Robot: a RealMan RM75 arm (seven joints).
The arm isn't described. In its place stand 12 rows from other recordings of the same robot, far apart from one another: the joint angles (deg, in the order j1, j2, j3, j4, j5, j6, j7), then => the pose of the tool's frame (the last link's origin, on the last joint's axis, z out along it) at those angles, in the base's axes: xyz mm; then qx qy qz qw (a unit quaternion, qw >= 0).
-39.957, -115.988, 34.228, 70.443, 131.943, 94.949, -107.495 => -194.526, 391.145, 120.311, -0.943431, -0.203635, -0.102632, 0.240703
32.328, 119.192, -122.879, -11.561, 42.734, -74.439, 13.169 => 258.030, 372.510, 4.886, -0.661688, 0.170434, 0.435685, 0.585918
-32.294, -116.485, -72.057, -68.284, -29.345, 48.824, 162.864 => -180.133, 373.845, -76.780, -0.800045, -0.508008, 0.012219, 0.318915
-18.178, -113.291, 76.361, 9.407, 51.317, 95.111, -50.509 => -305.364, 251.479, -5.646, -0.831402, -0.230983, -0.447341, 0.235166
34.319, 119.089, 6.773, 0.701, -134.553, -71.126, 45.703 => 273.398, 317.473, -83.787, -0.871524, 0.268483, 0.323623, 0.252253
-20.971, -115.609, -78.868, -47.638, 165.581, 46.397, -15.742 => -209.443, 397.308, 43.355, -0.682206, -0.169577, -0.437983, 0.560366
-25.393, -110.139, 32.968, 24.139, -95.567, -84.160, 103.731 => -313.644, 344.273, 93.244, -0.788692, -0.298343, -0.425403, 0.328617
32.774, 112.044, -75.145, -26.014, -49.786, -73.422, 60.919 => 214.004, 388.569, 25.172, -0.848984, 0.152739, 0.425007, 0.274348
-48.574, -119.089, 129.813, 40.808, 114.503, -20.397, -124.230 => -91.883, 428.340, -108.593, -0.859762, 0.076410, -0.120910, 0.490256
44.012, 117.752, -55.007, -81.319, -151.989, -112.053, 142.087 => 158.450, 358.386, 79.860, -0.905623, 0.371875, -0.148139, 0.140036
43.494, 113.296, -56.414, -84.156, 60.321, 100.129, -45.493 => 80.082, 372.654, 99.685, -0.971007, 0.183688, 0.088387, 0.124864
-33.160, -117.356, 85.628, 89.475, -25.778, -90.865, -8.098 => -154.895, 353.016, 20.950, -0.782307, -0.536804, 0.115493, 0.294106
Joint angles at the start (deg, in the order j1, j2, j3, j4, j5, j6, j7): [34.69 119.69 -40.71 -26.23 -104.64 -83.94 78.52]
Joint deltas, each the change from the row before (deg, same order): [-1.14 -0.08 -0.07 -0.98 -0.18 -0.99 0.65]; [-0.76 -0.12 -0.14 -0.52 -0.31 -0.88 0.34]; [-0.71 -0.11 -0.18 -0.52 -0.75 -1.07 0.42]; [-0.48 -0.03 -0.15 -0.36 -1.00 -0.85 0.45]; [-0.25 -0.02 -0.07 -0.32 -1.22 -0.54 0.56]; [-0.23 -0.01 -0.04 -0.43 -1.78 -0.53 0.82]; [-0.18 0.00 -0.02 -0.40 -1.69 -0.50 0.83]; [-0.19 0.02 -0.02 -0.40 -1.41 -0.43 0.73]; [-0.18 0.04 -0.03 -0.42 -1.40 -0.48 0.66]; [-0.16 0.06 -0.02 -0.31 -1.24 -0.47 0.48]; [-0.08 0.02 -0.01 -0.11 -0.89 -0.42 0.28]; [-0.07 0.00 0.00 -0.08 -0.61 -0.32 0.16]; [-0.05 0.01 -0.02 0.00 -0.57 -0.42 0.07]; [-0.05 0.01 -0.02 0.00 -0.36 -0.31 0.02]
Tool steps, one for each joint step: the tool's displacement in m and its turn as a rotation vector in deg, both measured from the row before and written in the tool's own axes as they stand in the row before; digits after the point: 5 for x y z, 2 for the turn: [0.00271 0.00105 -0.00666 0.00 0.09 0.50]; [0.00262 0.00143 -0.00457 -0.30 0.32 0.30]; [0.00347 0.00227 -0.00420 -0.63 0.75 0.32]; [0.00369 0.00234 -0.00251 -0.68 0.98 0.39]; [0.00317 0.00155 -0.00149 -0.51 1.19 0.39]; [0.00411 0.00156 -0.00154 -0.53 1.73 0.54]; [0.00378 0.00143 -0.00126 -0.49 1.63 0.57]; [0.00326 0.00120 -0.00115 -0.37 1.36 0.51]; [0.00320 0.00134 -0.00099 -0.42 1.36 0.44]; [0.00309 0.00145 -0.00063 -0.44 1.19 0.37]; [0.00231 0.00127 -0.00031 -0.44 0.85 0.27]; [0.00164 0.00089 -0.00037 -0.30 0.58 0.16]; [0.00168 0.00128 -0.00007 -0.46 0.54 0.13]; [0.00118 0.00096 -0.00006 -0.34 0.34 0.08]
